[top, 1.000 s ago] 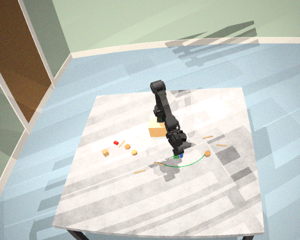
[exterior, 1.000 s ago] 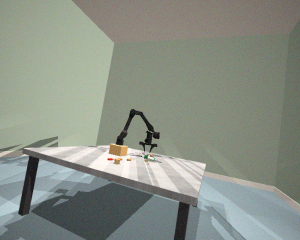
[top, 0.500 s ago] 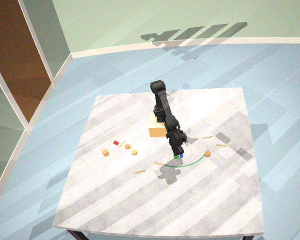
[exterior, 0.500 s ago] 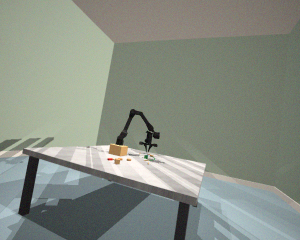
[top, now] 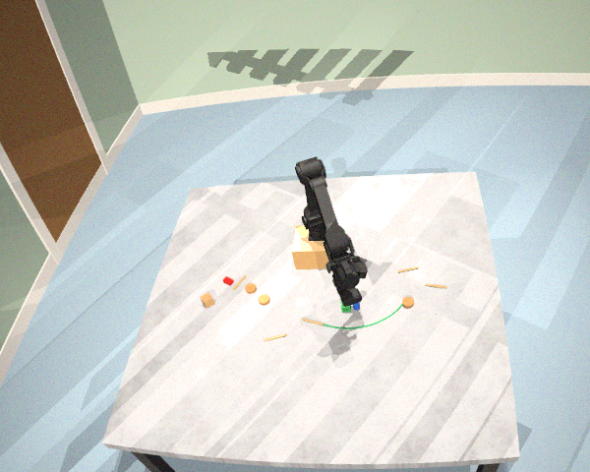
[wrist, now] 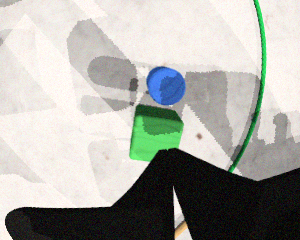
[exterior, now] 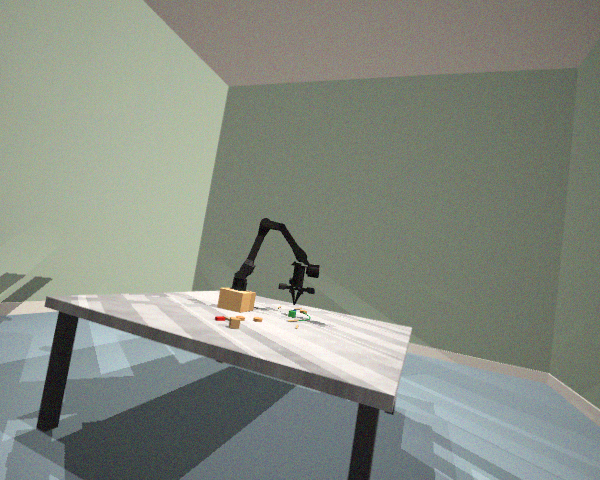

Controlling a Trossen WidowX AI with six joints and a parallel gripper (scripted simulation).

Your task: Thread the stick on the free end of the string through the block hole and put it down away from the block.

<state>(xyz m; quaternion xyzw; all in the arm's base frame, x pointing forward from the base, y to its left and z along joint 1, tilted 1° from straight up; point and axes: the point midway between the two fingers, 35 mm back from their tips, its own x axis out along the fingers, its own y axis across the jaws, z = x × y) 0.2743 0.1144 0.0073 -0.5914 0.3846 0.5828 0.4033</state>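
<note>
The green cube lies 50 mm below my gripper tip and 10 mm to the right of it. The rest, counted from my gripper tip: blue cylinder 40 mm below, 30 mm to the left, 10 mm behind; round wooden button 210 mm to the left, 50 mm below, 10 mm behind; thin wooden stick 100 mm to the right, 60 mm below, 60 mm ahead.
</note>
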